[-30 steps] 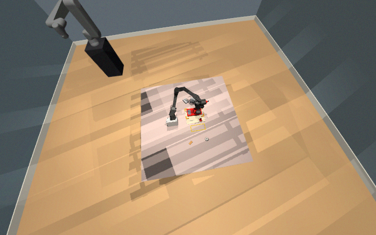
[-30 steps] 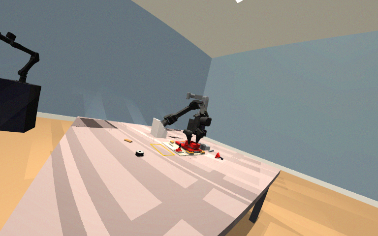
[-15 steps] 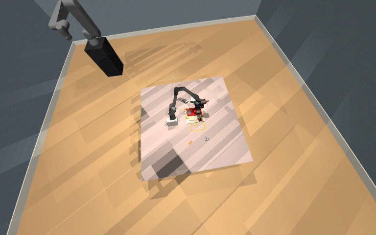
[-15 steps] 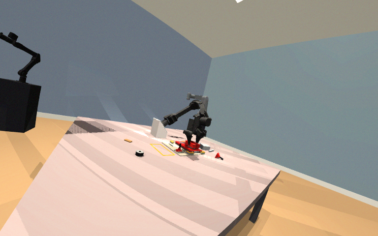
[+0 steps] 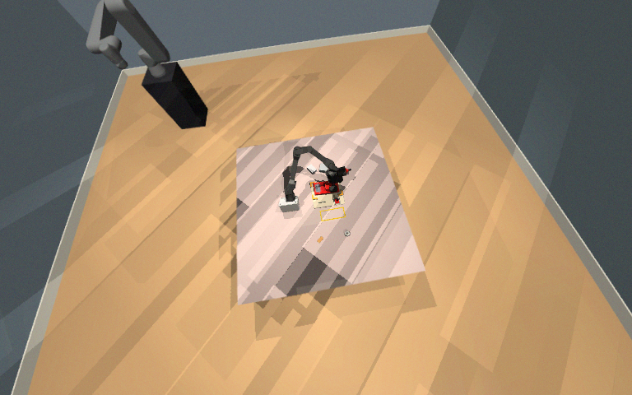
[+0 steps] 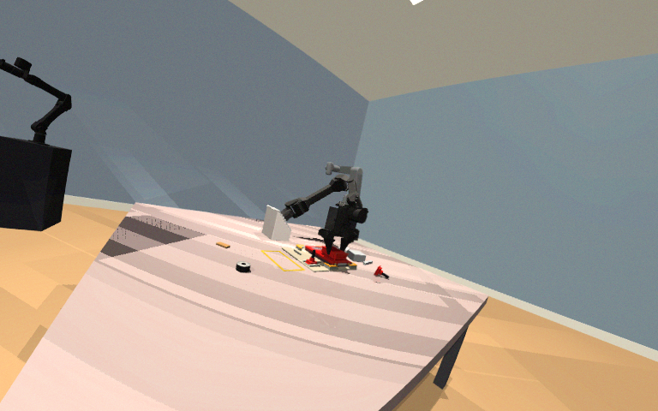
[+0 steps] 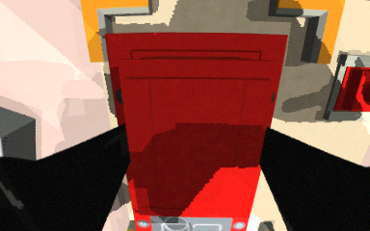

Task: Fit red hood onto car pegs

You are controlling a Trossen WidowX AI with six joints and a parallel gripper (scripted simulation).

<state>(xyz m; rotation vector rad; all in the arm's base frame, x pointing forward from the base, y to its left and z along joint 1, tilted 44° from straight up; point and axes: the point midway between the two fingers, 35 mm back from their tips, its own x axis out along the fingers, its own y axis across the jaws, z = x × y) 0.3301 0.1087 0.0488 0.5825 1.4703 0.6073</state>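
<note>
My gripper tip is 10 mm below the red hood and 10 mm past it. From my gripper tip the other things lie so: black wheel: 400 mm to the right, 60 mm ahead, 30 mm below; tan piece: 420 mm to the right, 150 mm behind, 30 mm below.
</note>
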